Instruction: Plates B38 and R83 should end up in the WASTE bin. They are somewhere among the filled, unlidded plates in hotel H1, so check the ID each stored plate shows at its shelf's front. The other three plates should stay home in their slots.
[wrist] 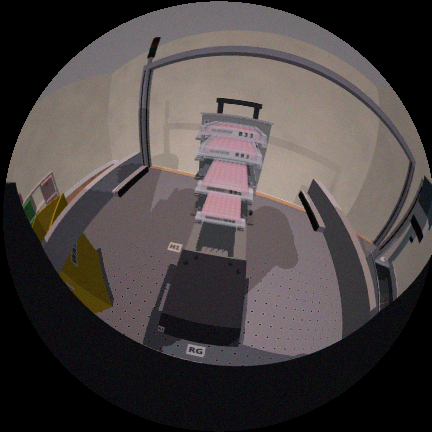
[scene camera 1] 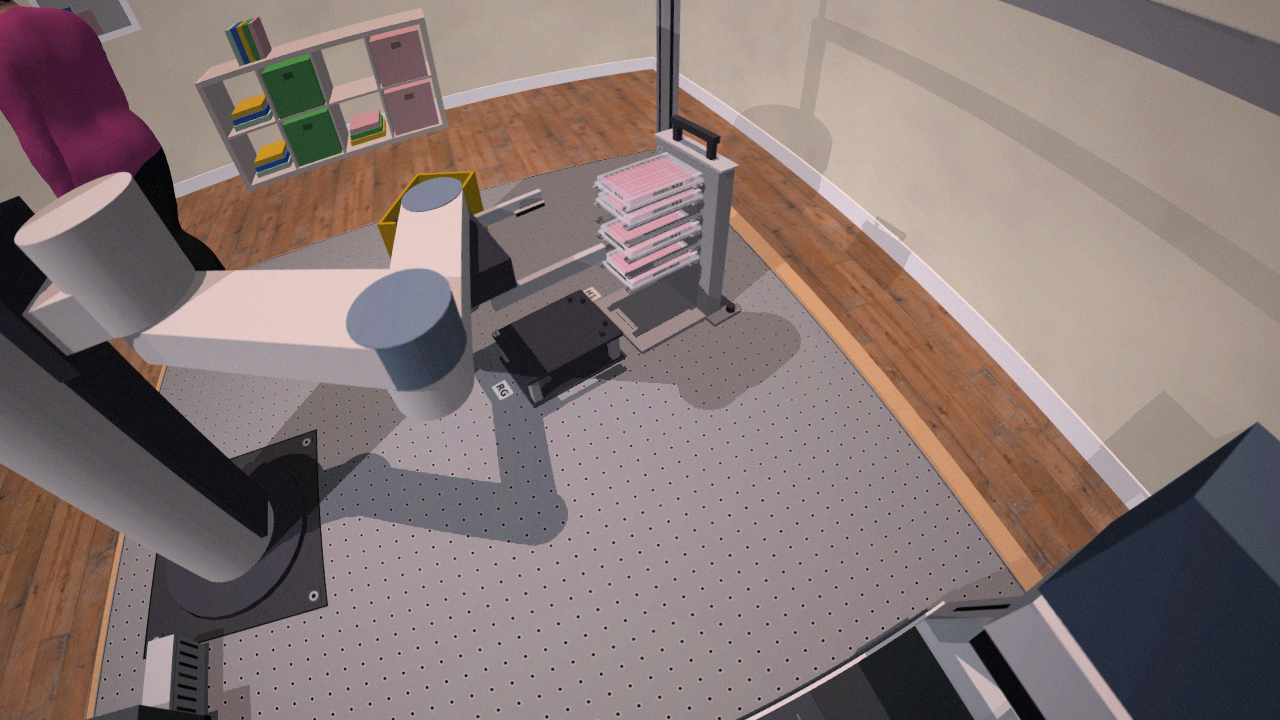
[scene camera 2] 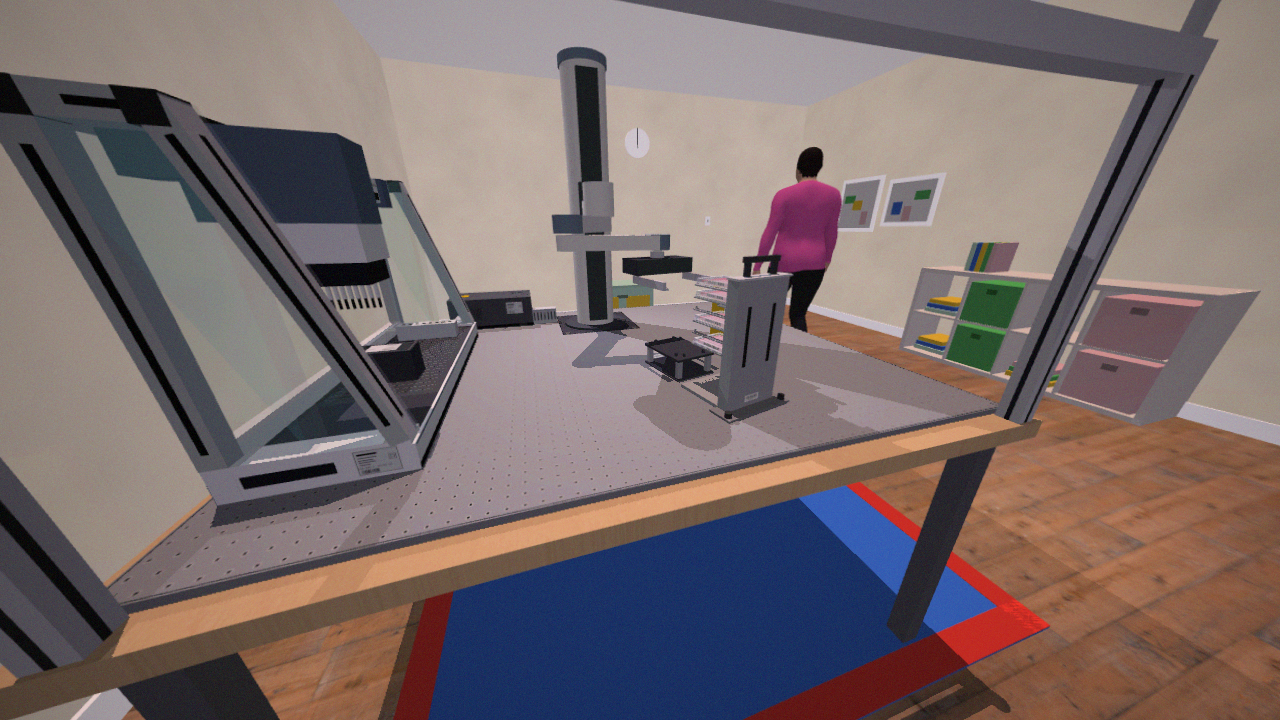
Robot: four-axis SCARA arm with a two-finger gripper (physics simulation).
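Pixels of known places: gripper, fingertip midpoint: (wrist: pixel 222 167) (scene camera 1: pixel 569 220) (scene camera 2: pixel 692 283); arm's base, link origin: (scene camera 1: pixel 240 539) (scene camera 2: pixel 595 324).
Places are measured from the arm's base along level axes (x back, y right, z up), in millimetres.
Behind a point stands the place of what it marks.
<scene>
Hotel H1 (scene camera 1: pixel 717 237) {x -828, y -117, z 179 mm} (scene camera 2: pixel 751 349) {x -838, y -174, z 150 mm} (wrist: pixel 269 132) {x -820, y -115, z 273 mm} holds pink-filled plates in a vertical stack. In the wrist view, the top plate's front reads B33 (wrist: pixel 246 134) {x -685, y -138, z 275 mm}, and the plate below reads R83 (wrist: pixel 242 155) {x -685, y -138, z 246 mm}. The front IDs of the third plate (wrist: pixel 226 175) {x -722, y -165, z 194 mm} and the lowest visible plate (wrist: pixel 221 207) {x -707, y -162, z 138 mm} are too small or blurred to read. B38 cannot be picked out. My gripper (scene camera 1: pixel 565 231) {x -616, y -141, z 253 mm} (wrist: pixel 222 167) {x -616, y -141, z 253 mm} is open and empty, facing the hotel's front, with its fingers short of the stack. The yellow WASTE bin (scene camera 1: pixel 388 234) {x -358, y -344, z 192 mm} (wrist: pixel 87 272) {x -472, y -337, z 88 mm} stands to the left in the wrist view, partly cut off.
A black stand (scene camera 1: pixel 559 335) {x -575, y -121, z 73 mm} (scene camera 2: pixel 680 347) {x -574, y -134, z 73 mm} (wrist: pixel 205 295) {x -572, y -129, z 73 mm} by the RG label (scene camera 1: pixel 502 390) {x -468, y -104, z 13 mm} (wrist: pixel 195 350) {x -468, y -104, z 13 mm} sits before the hotel. The hotel has a black top handle (scene camera 1: pixel 695 134) {x -815, y -176, z 325 mm} (wrist: pixel 240 103) {x -814, y -182, z 325 mm}. A large dark-blue instrument (scene camera 1: pixel 1172 555) {x -698, y 481, z 474 mm} (scene camera 2: pixel 290 179) {x -778, y 530, z 444 mm} stands across the table. A person (scene camera 1: pixel 80 98) (scene camera 2: pixel 801 223) stands beyond the table.
</scene>
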